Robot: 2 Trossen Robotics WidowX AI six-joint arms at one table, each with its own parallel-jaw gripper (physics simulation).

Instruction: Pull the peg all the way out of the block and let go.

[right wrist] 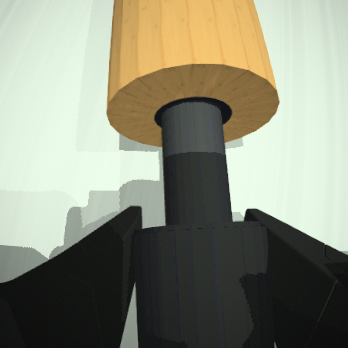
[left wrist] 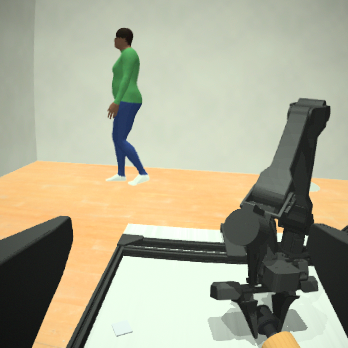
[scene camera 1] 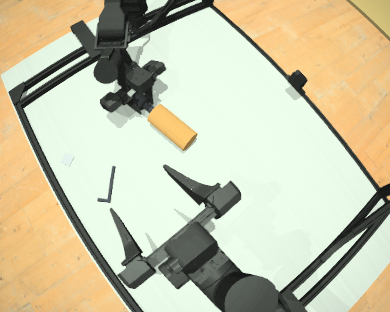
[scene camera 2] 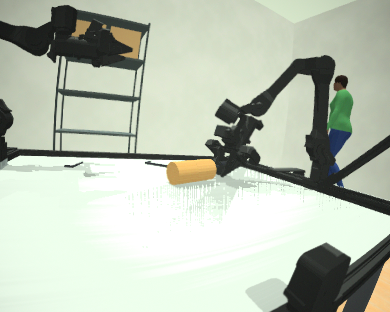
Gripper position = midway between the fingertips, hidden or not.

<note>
My left gripper [scene camera 1: 137,187] is open, with nothing in its grasp. My right gripper [scene camera 1: 146,109] grips a dark peg [right wrist: 201,272]. Further things: a wooden cylinder block [scene camera 1: 161,118].
The wooden cylinder block shows as well in the right wrist view [right wrist: 155,61] and in scene camera 2 [scene camera 2: 179,172]. My left gripper is seen too in the left wrist view [left wrist: 194,233] and in scene camera 2 [scene camera 2: 128,54]. My right gripper shows as well in the right wrist view [right wrist: 193,218] and in scene camera 2 [scene camera 2: 216,174].
</note>
